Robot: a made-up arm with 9 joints. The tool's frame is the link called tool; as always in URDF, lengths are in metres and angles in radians. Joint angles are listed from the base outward.
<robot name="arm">
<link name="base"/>
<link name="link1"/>
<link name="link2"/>
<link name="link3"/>
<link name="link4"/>
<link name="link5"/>
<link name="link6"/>
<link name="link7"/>
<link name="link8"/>
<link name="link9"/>
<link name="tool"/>
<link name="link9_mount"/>
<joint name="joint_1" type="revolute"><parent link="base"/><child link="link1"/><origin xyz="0 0 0.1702"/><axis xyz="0 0 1"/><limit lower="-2.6" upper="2.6"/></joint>
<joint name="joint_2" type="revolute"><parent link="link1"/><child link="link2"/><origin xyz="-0.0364 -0.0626 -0.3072" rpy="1.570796 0 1.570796"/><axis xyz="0 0 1"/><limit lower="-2.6" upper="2.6"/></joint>
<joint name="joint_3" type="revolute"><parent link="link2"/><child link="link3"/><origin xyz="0.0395 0.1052 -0.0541" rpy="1.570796 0 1.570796"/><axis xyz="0 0 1"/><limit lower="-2.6" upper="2.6"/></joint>
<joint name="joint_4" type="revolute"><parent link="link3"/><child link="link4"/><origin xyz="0.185 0.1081 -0.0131" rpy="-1.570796 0 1.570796"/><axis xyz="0 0 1"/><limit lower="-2.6" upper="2.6"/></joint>
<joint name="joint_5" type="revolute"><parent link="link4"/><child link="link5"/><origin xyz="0.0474 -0.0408 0.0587" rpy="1.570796 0 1.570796"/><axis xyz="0 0 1"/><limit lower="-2.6" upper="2.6"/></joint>
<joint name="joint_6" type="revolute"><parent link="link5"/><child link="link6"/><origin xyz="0.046 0.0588 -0.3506" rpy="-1.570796 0 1.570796"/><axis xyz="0 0 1"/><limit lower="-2.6" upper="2.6"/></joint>
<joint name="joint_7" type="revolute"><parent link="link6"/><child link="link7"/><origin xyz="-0.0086 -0.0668 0.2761" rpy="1.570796 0 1.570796"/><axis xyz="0 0 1"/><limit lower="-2.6" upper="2.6"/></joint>
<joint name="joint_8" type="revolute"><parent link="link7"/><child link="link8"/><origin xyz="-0.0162 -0.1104 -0.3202" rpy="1.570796 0 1.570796"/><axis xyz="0 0 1"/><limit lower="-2.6" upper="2.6"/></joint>
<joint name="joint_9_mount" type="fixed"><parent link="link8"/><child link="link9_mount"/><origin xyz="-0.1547 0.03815 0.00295"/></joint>
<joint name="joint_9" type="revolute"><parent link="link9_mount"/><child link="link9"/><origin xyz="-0.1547 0.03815 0.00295" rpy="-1.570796 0 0"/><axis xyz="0 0 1"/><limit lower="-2.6" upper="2.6"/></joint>
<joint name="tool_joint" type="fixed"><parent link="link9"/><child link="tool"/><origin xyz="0.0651 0.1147 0.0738" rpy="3.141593 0 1.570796"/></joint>
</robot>
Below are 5 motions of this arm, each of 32 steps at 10 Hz.
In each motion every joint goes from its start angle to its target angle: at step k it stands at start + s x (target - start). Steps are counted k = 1, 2, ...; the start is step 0. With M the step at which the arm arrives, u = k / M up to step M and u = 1 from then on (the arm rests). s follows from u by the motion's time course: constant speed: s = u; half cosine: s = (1 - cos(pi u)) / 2; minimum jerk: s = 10 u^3 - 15 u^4 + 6 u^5.
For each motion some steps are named. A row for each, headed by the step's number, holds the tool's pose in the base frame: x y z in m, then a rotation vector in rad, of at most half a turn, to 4 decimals.
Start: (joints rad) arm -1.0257 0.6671 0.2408 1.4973 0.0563 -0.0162 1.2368 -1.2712 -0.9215
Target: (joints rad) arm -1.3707 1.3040 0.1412 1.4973 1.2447 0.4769 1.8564 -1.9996 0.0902
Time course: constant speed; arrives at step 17
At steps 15, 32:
15: -0.2578 -0.1688 0.0870 0.0223 0.1321 0.9758
32: -0.2731 -0.1460 0.0521 0.0191 0.0086 0.7100

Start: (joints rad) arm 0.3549 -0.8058 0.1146 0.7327 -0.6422 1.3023 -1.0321 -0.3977 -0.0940
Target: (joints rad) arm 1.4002 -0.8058 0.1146 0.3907 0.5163 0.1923 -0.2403 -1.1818 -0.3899
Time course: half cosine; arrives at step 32
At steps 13, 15, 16, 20, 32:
13: -0.0059 0.0432 -0.3082 0.0931 0.7387 0.2436
15: -0.0382 0.0934 -0.2941 0.1377 0.6711 0.4474
16: -0.0605 0.1140 -0.2850 0.1706 0.6380 0.5508
20: -0.1716 0.1540 -0.2379 0.3666 0.5267 0.9434
32: -0.3491 0.0735 -0.1225 0.9062 0.4543 1.4696

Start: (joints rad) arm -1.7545 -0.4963 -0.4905 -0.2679 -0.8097 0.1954 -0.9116 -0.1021 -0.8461
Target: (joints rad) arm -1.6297 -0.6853 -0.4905 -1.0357 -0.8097 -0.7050 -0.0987 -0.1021 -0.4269
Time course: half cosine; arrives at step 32
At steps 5, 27, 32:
5: 0.2061 0.0315 -0.0087 -0.1872 1.3373 0.0600
27: 0.0643 0.3509 0.1550 -1.1854 0.5636 0.7276
32: 0.0409 0.3516 0.1776 -1.1824 0.4637 0.7649

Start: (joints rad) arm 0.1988 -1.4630 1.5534 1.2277 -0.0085 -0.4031 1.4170 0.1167 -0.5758
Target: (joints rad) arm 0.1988 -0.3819 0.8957 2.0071 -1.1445 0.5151 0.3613 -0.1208 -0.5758
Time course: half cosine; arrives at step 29
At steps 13, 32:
13: 0.1506 0.2128 -0.5525 -2.2468 0.1507 -1.9933
32: 0.2040 0.1556 -0.1707 -1.2422 1.3374 -2.1506

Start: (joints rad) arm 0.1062 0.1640 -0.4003 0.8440 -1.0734 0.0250 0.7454 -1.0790 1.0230
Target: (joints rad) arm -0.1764 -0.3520 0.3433 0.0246 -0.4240 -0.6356 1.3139 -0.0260 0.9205
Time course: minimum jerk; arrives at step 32
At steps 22, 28, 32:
22: -0.5563 0.1487 0.0957 -0.0287 -1.0283 -1.9528
28: -0.6073 0.1672 0.1454 -0.1557 -0.9357 -2.0220
32: -0.6115 0.1696 0.1510 -0.1690 -0.9240 -2.0306

